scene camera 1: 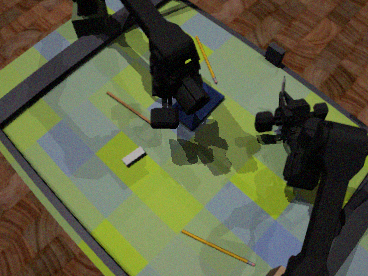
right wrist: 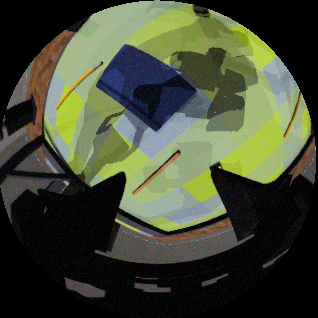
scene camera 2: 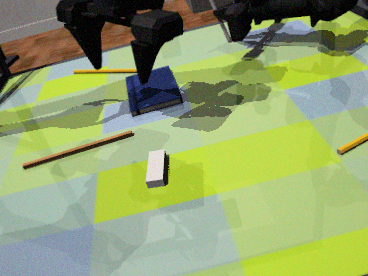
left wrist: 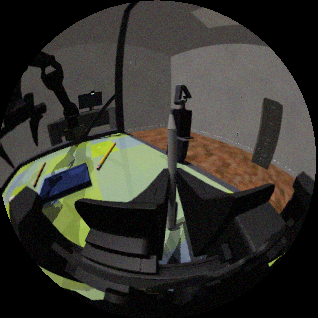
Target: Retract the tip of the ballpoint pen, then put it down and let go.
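Note:
The grey ballpoint pen stands roughly upright out of my left gripper, which is shut on it and holds it above the right part of the table. In the left wrist view the pen's tapered end points up past the fingertips and its lower part shows between the fingers. Whether the writing point is out or in is too small to tell. My right gripper is open and empty, above the table near the blue book, apart from the pen.
A blue book, a white eraser, a brown stick and two yellow pencils lie on the checkered table. A small black block is at its far edge.

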